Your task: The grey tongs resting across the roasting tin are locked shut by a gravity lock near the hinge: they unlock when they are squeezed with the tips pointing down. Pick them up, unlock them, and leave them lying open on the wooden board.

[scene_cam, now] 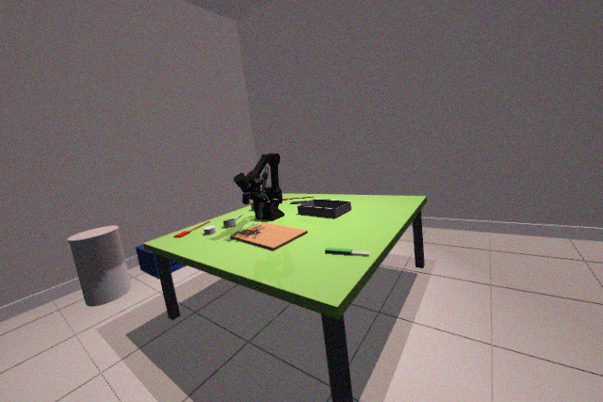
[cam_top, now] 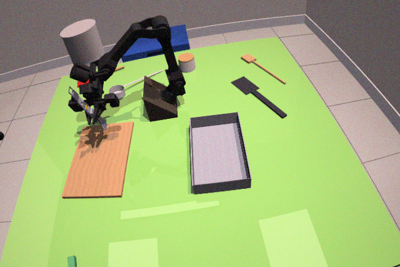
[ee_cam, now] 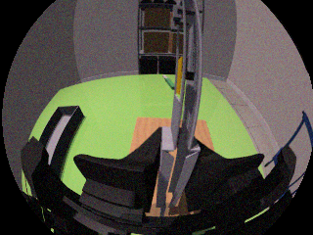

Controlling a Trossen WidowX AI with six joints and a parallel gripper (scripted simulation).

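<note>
Right now my gripper tip is 4 cm to the left of the wooden board and 17 cm above it. Also, from my gripper tip: dark roasting tin 9 cm ahead, 42 cm to the left, 15 cm below; then wood-topped pot 49 cm behind, 37 cm to the left, 15 cm below; then red-handled tool 58 cm behind, 13 cm to the right, 18 cm below.
</note>
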